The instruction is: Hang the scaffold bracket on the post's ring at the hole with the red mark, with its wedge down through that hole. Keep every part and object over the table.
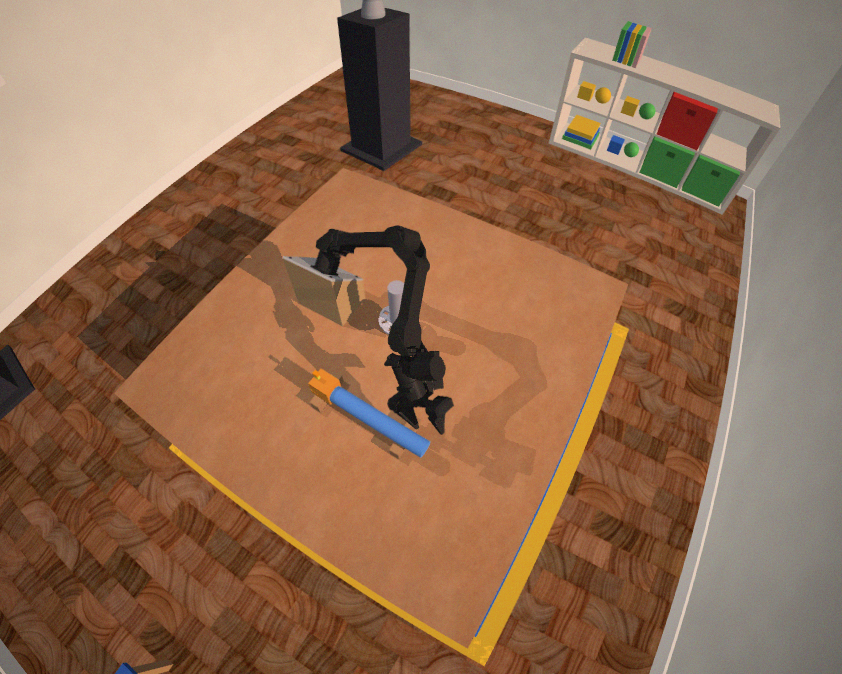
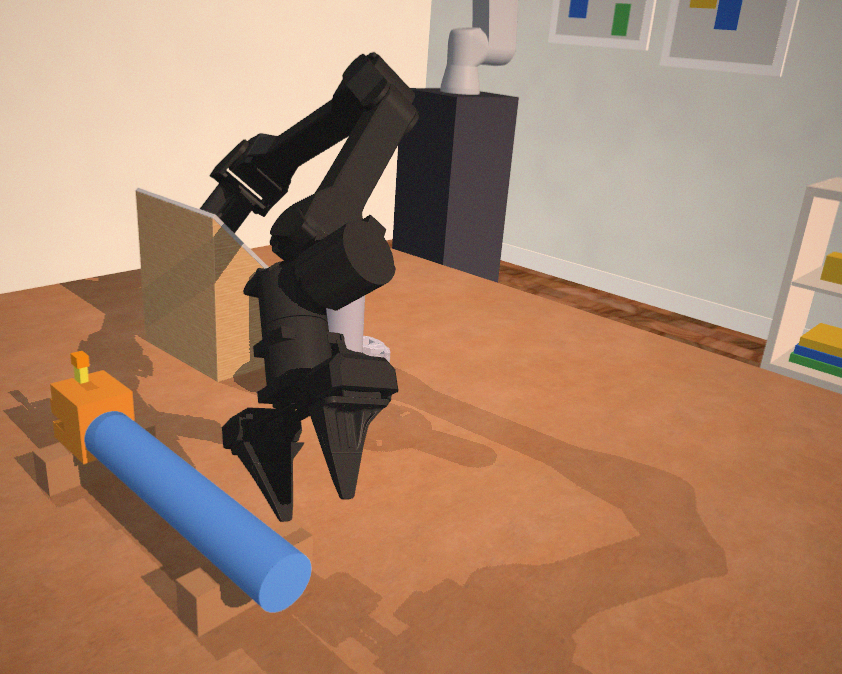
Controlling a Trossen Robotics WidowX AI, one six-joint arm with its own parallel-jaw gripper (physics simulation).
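The scaffold bracket lies on low supports, with a blue tube (image 1: 379, 421) (image 2: 196, 506) and an orange head (image 1: 324, 386) (image 2: 108, 407) at its left end. A small yellow and orange wedge (image 1: 318, 376) (image 2: 80, 368) sticks up from the head. My gripper (image 1: 428, 427) (image 2: 316, 508) is open and empty, pointing down, above and beside the tube near its plain end, on the post's side. The grey post (image 1: 395, 298) (image 2: 347, 323) stands behind my arm. Part of its pale ring (image 1: 384, 319) (image 2: 377, 347) shows; the red mark is hidden.
My arm's base sits on a wooden block (image 1: 316, 291) (image 2: 175, 281) beside the post. Brown support blocks (image 2: 59, 470) (image 2: 202, 597) stand under the tube and head. Yellow strips (image 1: 561, 477) run along two table edges. A dark pedestal (image 1: 375, 84) (image 2: 456, 182) stands beyond the table.
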